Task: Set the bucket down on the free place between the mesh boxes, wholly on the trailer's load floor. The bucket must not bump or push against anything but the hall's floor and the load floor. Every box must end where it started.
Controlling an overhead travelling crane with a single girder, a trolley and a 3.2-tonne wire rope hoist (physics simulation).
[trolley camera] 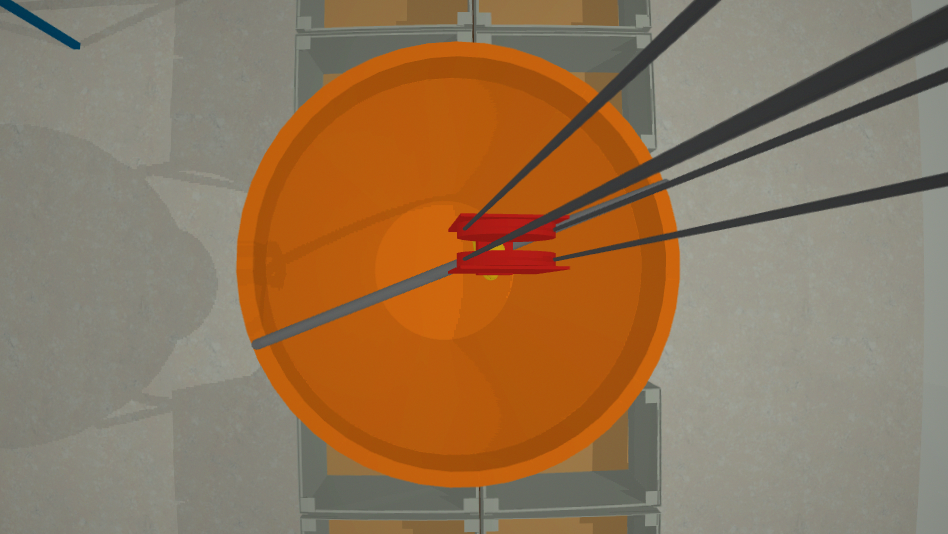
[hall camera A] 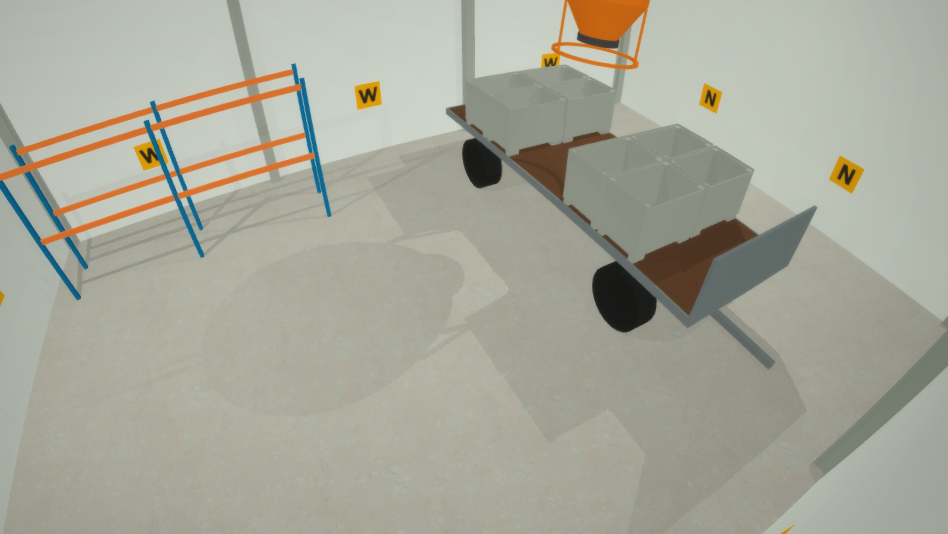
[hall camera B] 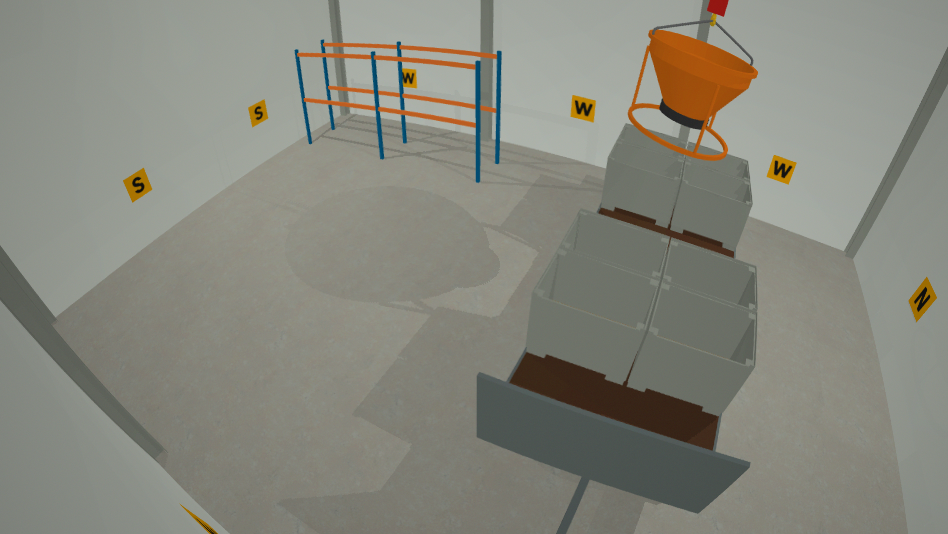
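Observation:
The orange bucket (hall camera A: 607, 16) (hall camera B: 699, 72) (trolley camera: 331, 199) hangs in the air above box-top height, its rim and foot ring tilted in both hall views. My hook (hall camera B: 713, 19) (trolley camera: 490, 276) holds it by the grey bail. The brown load floor (hall camera A: 540, 165) shows between two groups of grey mesh boxes. In the trolley view the bucket hides this gap and overlaps inner parts of the rear boxes (hall camera A: 537, 122) (hall camera B: 636, 182) (trolley camera: 309, 72) above and the front boxes (hall camera A: 587, 185) (hall camera B: 577, 325) (trolley camera: 643, 451) below. The boxes stand upright.
The trailer's grey end board (hall camera A: 759, 262) (hall camera B: 597, 431) stands beyond the front boxes, with the drawbar (hall camera A: 743, 338) below it. A blue and orange rack (hall camera A: 172, 179) (hall camera B: 376, 106) stands by the W wall. Hoist ropes (trolley camera: 749, 112) run to the upper right in the trolley view.

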